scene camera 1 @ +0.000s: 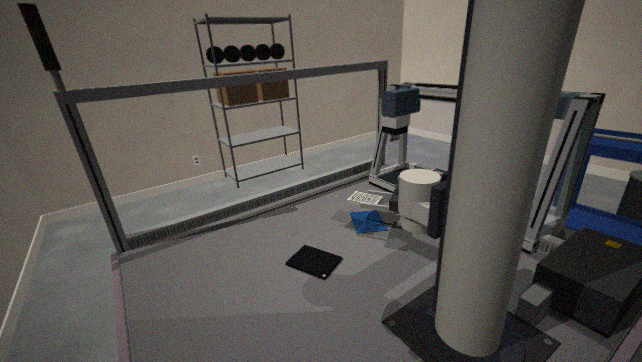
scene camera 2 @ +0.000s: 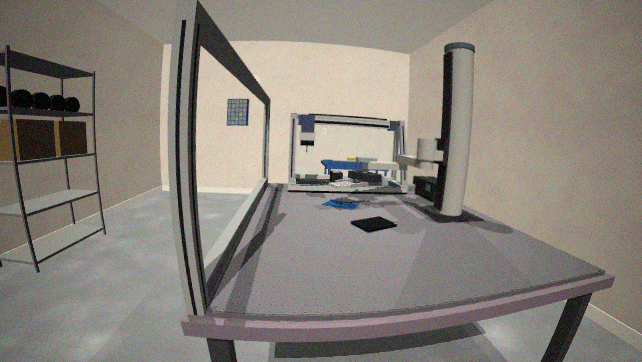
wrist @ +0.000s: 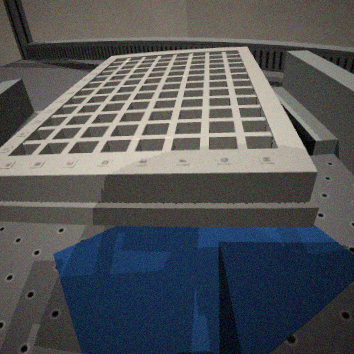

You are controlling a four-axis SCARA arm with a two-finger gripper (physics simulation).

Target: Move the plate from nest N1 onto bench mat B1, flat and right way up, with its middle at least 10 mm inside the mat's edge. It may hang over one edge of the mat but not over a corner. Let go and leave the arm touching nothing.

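Places are measured from the arm's base along level axes (x down, y ahead, z right), in centimetres.
Pixels of known places: gripper, fingertip midpoint: (scene camera 1: 364, 198) (scene camera 2: 343, 183) (wrist: 154, 84); arm's base, origin of the base link: (scene camera 1: 465, 335) (scene camera 2: 447, 215).
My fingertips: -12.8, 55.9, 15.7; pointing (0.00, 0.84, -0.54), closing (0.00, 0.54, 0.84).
Ahead of a thing's pixels: the offset from my fingertips to its top centre, as dx, dy, dz. "spot": to the spot under its first point. Level surfaces: height alone.
The white plate @(-0.2, +0.0, +0.4) (scene camera 1: 364, 198) (scene camera 2: 342, 184) (wrist: 170, 165) is level, with its well openings up. My gripper (wrist: 154, 84) is shut on it, one finger along each side. The blue bench mat B1 @(dx +11.3) (scene camera 1: 367, 223) (scene camera 2: 340, 204) (wrist: 145, 300) lies flat on the table. The plate is held clear above the table, and the mat shows below its near edge in the wrist view, partly in shadow. How far the plate overlaps the mat is hard to tell. The black nest N1 @(+10.1, -8.4, -31.2) (scene camera 1: 315, 261) (scene camera 2: 374, 224) stands bare on the table nearer scene camera 2.
The arm's column (scene camera 1: 492, 200) (scene camera 2: 457, 135) stands on its dark base. A gantry frame (scene camera 1: 378, 160) (scene camera 2: 292, 150) rises behind the mat. A large dark box @(spot: +0.1, -69.1, +14.3) (scene camera 1: 590, 275) sits beside the column. A long rail frame (scene camera 1: 230, 80) (scene camera 2: 192, 165) borders one table side.
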